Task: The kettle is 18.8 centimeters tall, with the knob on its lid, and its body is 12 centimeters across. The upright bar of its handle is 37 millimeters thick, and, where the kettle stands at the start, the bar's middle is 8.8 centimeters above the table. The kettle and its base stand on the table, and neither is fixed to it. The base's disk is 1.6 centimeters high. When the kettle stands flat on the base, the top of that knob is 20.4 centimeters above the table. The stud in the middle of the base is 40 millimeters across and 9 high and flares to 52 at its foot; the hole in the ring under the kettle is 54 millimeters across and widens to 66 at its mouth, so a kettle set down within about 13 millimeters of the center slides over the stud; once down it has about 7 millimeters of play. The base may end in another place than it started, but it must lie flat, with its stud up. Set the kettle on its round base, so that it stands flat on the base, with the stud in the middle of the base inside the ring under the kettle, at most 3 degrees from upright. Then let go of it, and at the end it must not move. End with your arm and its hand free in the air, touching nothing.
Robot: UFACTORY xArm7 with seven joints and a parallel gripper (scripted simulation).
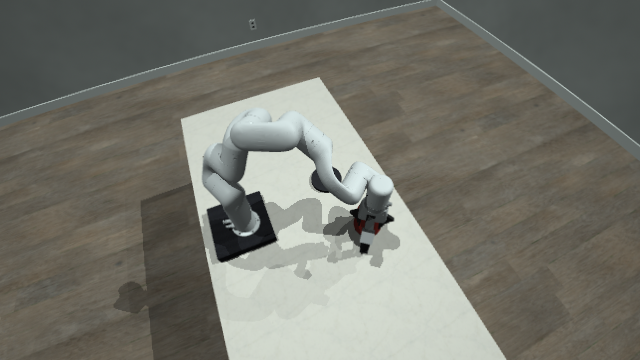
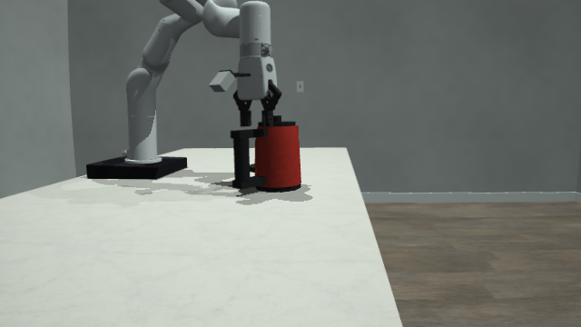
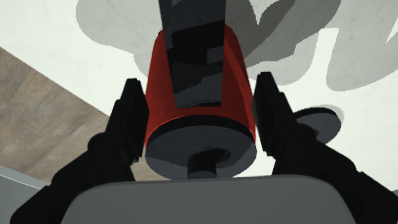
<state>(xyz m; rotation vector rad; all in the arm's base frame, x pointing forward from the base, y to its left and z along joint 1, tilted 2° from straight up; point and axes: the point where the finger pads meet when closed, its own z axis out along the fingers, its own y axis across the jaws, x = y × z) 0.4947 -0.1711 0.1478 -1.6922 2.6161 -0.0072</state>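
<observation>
My gripper is now 80 mm above the red kettle, 30 mm to the right of it and 20 mm short of it. From my hand the other things lie so: round black base (340 mm to the left, 160 mm below, 100 mm behind).
</observation>
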